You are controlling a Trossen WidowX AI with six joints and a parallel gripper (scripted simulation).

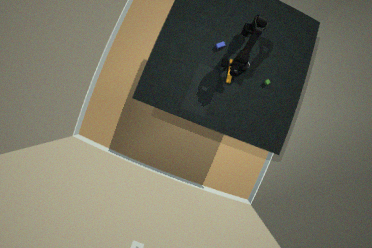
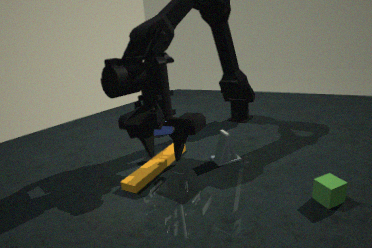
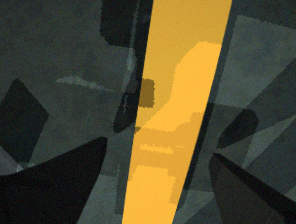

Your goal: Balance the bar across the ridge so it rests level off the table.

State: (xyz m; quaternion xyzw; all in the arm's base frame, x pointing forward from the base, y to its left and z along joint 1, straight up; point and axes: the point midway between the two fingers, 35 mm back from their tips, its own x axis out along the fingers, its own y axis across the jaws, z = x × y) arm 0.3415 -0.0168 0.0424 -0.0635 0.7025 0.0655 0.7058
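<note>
Right now my gripper tip is 30 mm short of the orange bar. Round my gripper tip: blue block: 140 mm behind, 140 mm to the right, 10 mm above; then green cube: 10 mm behind, 320 mm to the left, 10 mm above.
</note>
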